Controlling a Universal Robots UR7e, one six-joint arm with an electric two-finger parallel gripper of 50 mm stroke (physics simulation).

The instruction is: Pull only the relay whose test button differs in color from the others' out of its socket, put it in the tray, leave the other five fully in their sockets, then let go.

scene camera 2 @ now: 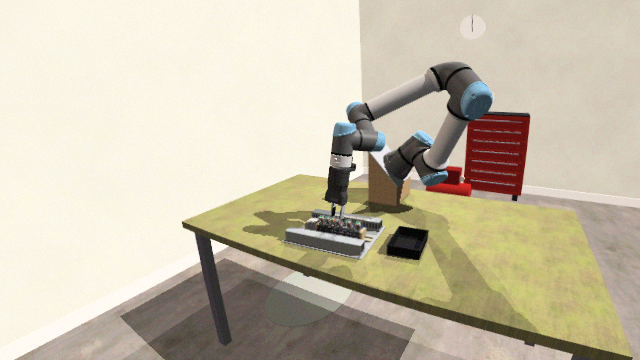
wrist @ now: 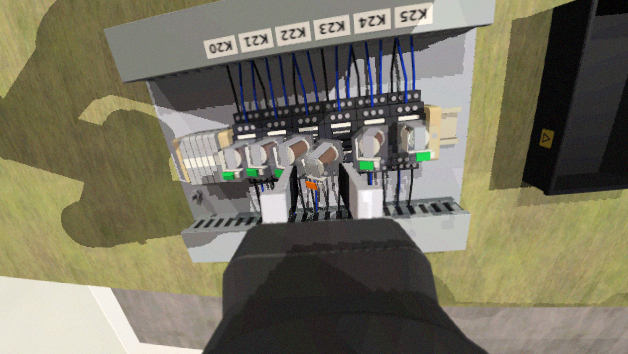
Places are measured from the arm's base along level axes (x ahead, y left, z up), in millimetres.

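Pixels of known places: gripper, fingertip midpoint: (scene camera 2: 336, 217) (wrist: 318, 179); arm's base at its link origin: (scene camera 2: 394, 167).
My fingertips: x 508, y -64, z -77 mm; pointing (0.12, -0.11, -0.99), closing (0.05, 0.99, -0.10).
For each thing: its middle in the pictures, then the offset to it from my fingertips. "*": a spot on its surface instead.
- relay with the orange test button, body centre: (wrist: 323, 162) (scene camera 2: 338, 223) 4 mm back, 3 mm left, 27 mm down
- black tray at a spot on its surface: (wrist: 542, 165) (scene camera 2: 388, 245) * 25 mm ahead, 211 mm left, 61 mm down
The relay with the orange test button (wrist: 321, 159) stands tilted among the row of sockets in the wrist view, leaning to the left. Five relays with green buttons show: three (wrist: 234, 157) (wrist: 262, 154) (wrist: 294, 150) to its left and two (wrist: 370, 145) (wrist: 415, 137) to its right. The nearest left one is also tilted, its button partly behind a finger. My gripper (scene camera 2: 338, 212) (wrist: 318, 179) is open and empty, its fingers on either side of the orange button, at the near side of the relay. The black tray (scene camera 2: 390, 250) (wrist: 542, 165) stands right of the relay panel.
Grey wire ducts (scene camera 2: 325, 242) (wrist: 300, 37) run along both long sides of the panel, one with labels K20 to K25. Terminal blocks (wrist: 200, 157) stand left of the relays. Wires run between the sockets and ducts. A wooden block (scene camera 2: 382, 187) stands behind, near the arm's base.
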